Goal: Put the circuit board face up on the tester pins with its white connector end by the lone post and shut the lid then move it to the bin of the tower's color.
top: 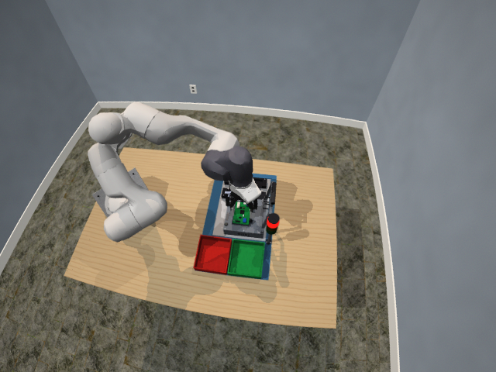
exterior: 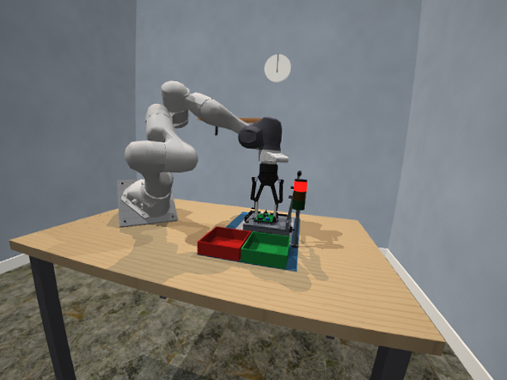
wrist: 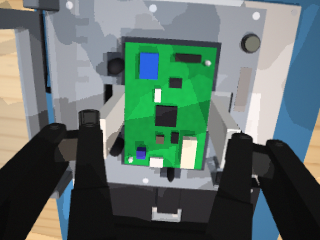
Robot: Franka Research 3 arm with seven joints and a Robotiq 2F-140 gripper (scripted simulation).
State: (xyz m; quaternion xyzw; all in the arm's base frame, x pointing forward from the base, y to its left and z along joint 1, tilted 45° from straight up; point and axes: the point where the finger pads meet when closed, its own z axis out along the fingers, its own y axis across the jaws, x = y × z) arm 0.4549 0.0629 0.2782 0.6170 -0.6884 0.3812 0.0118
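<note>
My hand is 2 cm above the green circuit board. Round my hand: tester plate 1 cm ahead, 3 cm below; clear lid 11 cm ahead, 3 cm to the right, 9 cm above; green bin 1 cm behind, 20 cm to the right, 8 cm below.
</note>
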